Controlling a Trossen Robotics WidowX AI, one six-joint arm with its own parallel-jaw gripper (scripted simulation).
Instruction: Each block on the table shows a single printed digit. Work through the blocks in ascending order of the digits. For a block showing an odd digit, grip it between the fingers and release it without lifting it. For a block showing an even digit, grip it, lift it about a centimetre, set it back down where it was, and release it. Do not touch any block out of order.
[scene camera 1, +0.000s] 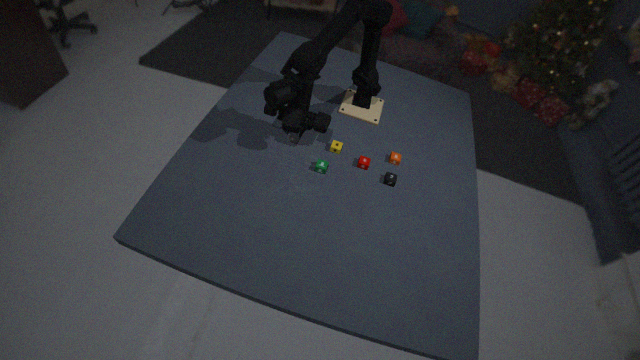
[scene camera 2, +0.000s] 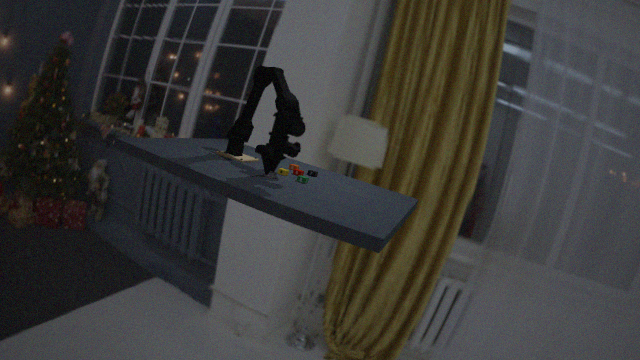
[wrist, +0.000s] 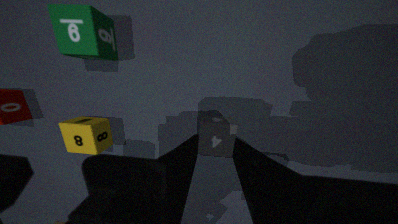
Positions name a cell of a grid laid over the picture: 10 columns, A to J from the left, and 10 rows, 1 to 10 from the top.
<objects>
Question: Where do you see my gripper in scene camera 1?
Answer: E4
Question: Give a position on a green block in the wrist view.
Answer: At C2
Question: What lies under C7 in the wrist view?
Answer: A yellow block.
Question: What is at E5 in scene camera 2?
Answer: My gripper.
</objects>
